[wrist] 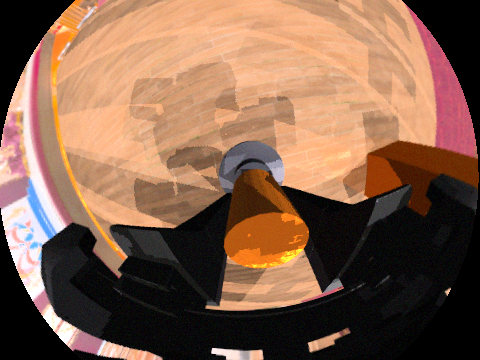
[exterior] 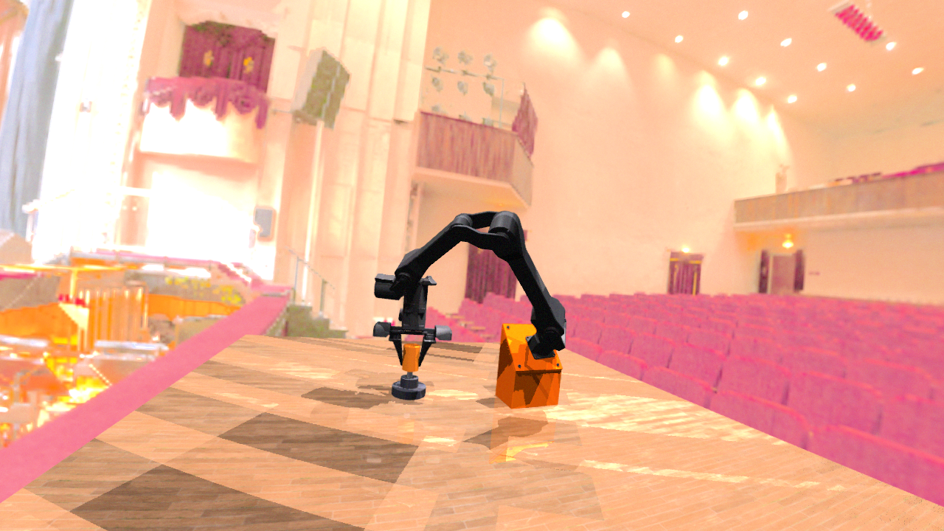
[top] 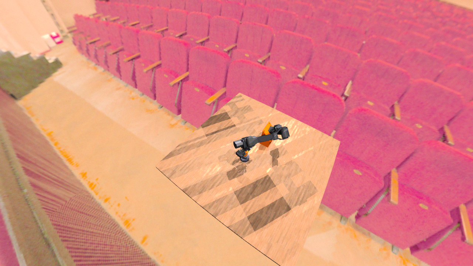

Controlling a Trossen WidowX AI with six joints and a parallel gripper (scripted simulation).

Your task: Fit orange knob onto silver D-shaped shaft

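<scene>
The orange knob lies 3 cm above my gripper tip. Round my gripper tip: round pedestal: 4 cm below.
</scene>
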